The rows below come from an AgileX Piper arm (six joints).
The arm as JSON. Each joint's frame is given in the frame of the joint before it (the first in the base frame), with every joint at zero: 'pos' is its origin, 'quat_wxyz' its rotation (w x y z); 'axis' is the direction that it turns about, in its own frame. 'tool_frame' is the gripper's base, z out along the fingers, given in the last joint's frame.
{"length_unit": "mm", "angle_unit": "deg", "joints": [
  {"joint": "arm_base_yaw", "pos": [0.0, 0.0, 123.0], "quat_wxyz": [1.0, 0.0, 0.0, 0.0], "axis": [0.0, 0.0, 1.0]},
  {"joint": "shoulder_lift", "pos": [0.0, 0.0, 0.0], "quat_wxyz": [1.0, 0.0, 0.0, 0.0], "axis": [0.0, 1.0, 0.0]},
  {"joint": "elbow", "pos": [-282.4, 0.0, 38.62], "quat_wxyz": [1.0, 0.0, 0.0, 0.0], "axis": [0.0, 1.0, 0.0]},
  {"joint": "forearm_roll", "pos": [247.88, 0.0, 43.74], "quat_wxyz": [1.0, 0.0, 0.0, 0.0], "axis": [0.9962, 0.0, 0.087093]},
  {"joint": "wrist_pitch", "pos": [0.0, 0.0, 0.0], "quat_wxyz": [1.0, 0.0, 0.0, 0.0], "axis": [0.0, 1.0, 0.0]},
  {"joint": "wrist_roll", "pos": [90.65, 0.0, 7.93], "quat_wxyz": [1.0, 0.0, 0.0, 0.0], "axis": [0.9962, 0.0, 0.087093]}
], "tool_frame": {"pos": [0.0, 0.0, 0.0], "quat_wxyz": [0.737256, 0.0, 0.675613, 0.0]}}
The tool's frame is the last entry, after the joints.
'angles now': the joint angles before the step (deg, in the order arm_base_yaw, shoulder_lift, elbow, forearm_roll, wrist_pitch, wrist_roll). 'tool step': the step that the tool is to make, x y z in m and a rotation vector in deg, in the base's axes. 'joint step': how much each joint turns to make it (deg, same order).
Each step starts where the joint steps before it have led.
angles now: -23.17 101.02 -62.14 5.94 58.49 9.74
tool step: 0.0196 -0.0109 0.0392 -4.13 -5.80 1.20
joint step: 0.01 -1.13 -8.21 -1.85 2.40 -0.11
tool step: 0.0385 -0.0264 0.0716 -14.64 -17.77 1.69
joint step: 0.00 -0.27 -14.20 -6.79 -7.65 0.26
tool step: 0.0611 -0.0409 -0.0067 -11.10 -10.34 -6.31
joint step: -0.01 12.04 -12.94 -13.61 -11.66 12.59
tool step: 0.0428 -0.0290 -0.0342 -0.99 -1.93 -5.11
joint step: -0.58 12.40 -12.28 -5.12 -0.72 7.59
